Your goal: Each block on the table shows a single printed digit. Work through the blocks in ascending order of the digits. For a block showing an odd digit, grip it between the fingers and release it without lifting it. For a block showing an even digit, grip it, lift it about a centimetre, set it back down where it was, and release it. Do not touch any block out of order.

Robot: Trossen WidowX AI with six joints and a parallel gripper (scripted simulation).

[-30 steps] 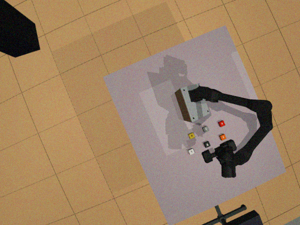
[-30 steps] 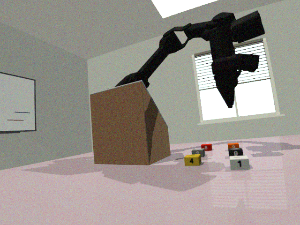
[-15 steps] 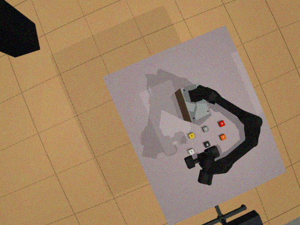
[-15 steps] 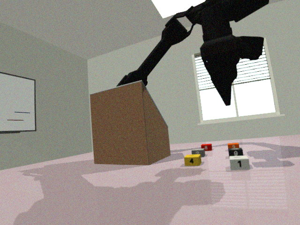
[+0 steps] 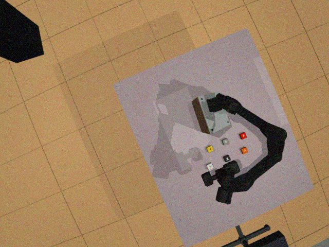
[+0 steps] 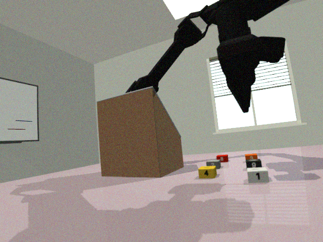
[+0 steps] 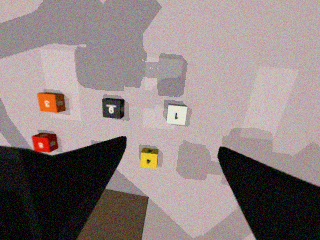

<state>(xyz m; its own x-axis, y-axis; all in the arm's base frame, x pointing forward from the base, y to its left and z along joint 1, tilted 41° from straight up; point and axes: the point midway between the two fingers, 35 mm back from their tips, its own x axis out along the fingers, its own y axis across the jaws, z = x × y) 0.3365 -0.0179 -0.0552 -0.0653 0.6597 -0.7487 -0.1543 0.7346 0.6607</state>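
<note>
The white 1 block lies 110 mm below my gripper tip, 10 mm to the right of it and 10 mm ahead of it. The rest, counted from my gripper tip: yellow 4 block 110 mm below, 90 mm behind, 20 mm to the left; then grey 2 block 120 mm to the left, 110 mm below, 110 mm behind; then black 9 block 110 mm below, 100 mm to the left, 10 mm behind.
</note>
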